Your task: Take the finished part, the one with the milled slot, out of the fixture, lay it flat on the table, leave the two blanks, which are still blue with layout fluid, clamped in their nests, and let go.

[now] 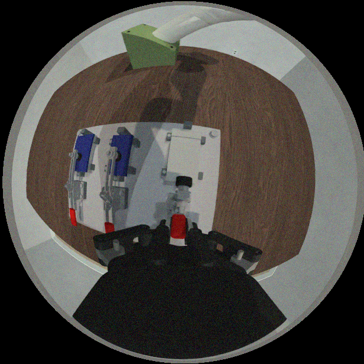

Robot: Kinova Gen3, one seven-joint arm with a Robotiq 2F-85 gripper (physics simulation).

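The finished part (pixel 185 154), a pale flat plate, lies in the right nest of the fixture (pixel 144 200) between small grey stops; its slot is hard to make out. My gripper (pixel 178 223) is shut on the red handle (pixel 178 221) of that nest's toggle clamp. The clamp's black pad (pixel 184 181) shows at the part's near edge, with its arm swung back off the part's middle. Two blue blanks (pixel 85 154) (pixel 122 160) sit in the left and middle nests, with their clamp arms reaching over them.
Red handles (pixel 73 217) (pixel 109 228) of the other two clamps stand to the left of my fingers. The brown wooden table (pixel 260 150) extends right of the fixture. A green block (pixel 150 52) with a pale curved arm stands at the far side.
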